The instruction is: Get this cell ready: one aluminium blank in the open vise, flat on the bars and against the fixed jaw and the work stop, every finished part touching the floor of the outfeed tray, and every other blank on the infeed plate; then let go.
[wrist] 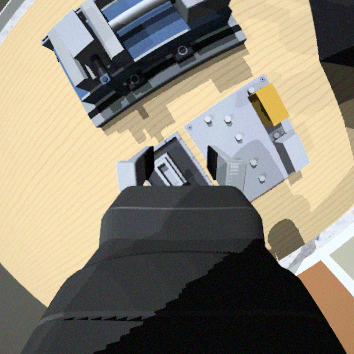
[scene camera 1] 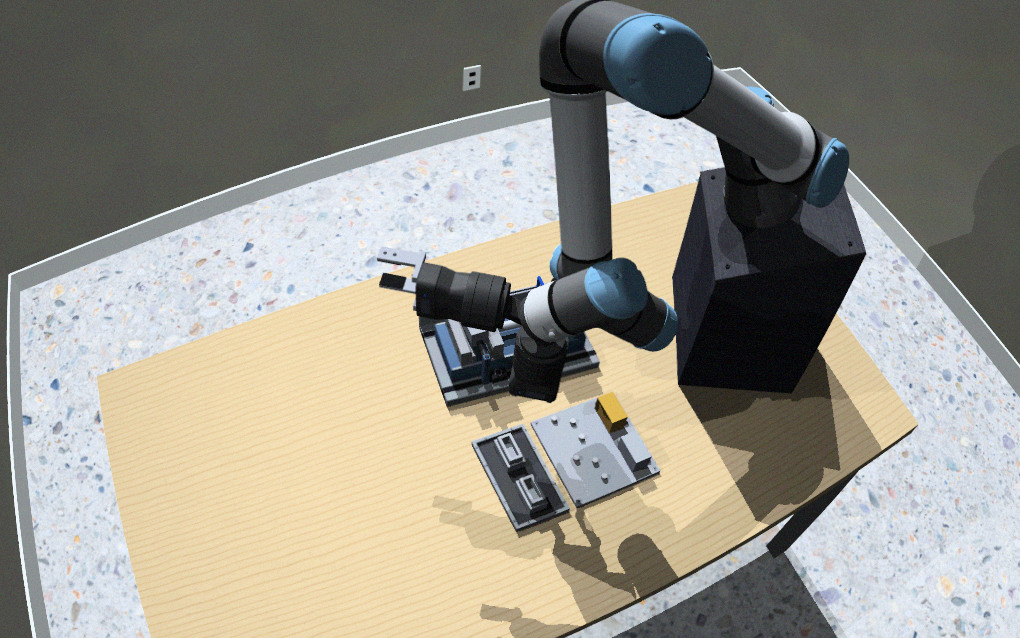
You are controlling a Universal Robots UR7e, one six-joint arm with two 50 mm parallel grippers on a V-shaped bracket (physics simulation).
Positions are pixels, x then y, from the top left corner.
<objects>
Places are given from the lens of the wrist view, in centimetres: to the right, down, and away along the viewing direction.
yellow block (wrist: 265,100): 14, -11, 23
</objects>
